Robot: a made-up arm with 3 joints. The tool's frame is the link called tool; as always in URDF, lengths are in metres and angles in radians. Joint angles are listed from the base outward.
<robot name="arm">
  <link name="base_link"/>
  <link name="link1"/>
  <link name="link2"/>
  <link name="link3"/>
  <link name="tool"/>
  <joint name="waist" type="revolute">
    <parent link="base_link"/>
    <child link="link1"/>
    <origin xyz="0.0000 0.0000 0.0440" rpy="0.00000 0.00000 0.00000"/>
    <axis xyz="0 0 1"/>
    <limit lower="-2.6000" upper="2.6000"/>
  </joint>
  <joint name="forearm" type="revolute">
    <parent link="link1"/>
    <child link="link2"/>
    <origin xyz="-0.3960 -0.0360 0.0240" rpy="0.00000 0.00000 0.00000"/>
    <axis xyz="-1 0 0"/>
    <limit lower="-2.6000" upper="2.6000"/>
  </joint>
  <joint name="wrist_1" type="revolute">
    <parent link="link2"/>
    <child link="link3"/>
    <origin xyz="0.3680 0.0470 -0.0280" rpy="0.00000 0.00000 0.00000"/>
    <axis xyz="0 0 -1"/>
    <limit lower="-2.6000" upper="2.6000"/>
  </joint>
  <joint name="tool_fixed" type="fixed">
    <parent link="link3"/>
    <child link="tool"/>
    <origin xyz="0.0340 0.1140 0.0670" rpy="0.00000 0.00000 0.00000"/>
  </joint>
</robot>
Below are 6 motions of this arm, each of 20 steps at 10 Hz.
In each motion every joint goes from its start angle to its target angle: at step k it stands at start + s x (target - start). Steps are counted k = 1, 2, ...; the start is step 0. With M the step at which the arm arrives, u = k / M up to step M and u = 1 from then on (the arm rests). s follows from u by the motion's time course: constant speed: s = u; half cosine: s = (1 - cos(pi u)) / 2; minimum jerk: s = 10 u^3 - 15 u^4 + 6 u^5.
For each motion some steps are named. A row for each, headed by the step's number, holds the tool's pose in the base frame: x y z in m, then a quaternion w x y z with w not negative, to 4 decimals.
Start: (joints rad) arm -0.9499 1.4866 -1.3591
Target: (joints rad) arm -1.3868 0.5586 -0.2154
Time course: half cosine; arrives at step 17
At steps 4, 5, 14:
4: -0.0432 0.1178 -0.0406 0.7718 -0.2815 0.5647 0.0786
5: -0.0292 0.1184 -0.0433 0.7945 -0.2834 0.5357 0.0378
14: 0.1121 0.0547 0.0020 0.8223 -0.2090 0.2274 -0.4779

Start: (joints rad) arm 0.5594 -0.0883 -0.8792
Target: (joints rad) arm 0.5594 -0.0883 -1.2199
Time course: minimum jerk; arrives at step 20
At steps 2, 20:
2: -0.1361 0.0395 0.1197 0.7506 0.0436 -0.0071 0.6593
20: -0.1461 0.0008 0.1173 0.6291 0.0418 -0.0143 0.7761

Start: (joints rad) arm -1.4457 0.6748 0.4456
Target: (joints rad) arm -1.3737 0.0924 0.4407
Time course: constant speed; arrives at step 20
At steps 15, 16, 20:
15: 0.1124 -0.0320 0.0740 0.6041 -0.1056 0.0543 -0.7881
16: 0.1123 -0.0316 0.0780 0.6066 -0.0928 0.0475 -0.7882
20: 0.1107 -0.0303 0.0943 0.6153 -0.0412 0.0208 -0.7869

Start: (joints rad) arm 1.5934 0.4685 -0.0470
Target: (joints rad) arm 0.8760 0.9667 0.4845
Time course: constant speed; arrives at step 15
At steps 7, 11, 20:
7: -0.0915 0.0590 -0.0002 0.8109 -0.2559 -0.2289 0.4738
11: -0.0575 0.0800 -0.0116 0.8550 -0.3084 -0.2624 0.3240
20: -0.0193 0.0879 -0.0185 0.8685 -0.3613 -0.2923 0.1722

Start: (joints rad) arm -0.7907 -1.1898 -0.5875
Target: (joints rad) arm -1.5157 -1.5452 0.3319
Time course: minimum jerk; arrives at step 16
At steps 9, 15, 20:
9: -0.0446 -0.0192 0.2339 0.6254 0.5235 -0.3811 -0.4353
15: -0.0687 -0.0451 0.2128 0.4329 0.5789 -0.3894 -0.5708
20: -0.0689 -0.0452 0.2127 0.4317 0.5793 -0.3894 -0.5714

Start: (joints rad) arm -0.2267 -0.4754 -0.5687
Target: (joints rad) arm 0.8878 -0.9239 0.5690
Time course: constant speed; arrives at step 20
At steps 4, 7, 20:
4: -0.0338 0.0833 0.1897 0.9467 0.2747 -0.0479 0.1612
7: -0.0257 0.0709 0.1971 0.9372 0.3109 -0.0011 0.1579
20: 0.0329 0.0532 0.1910 0.8838 0.3326 0.2967 0.1421

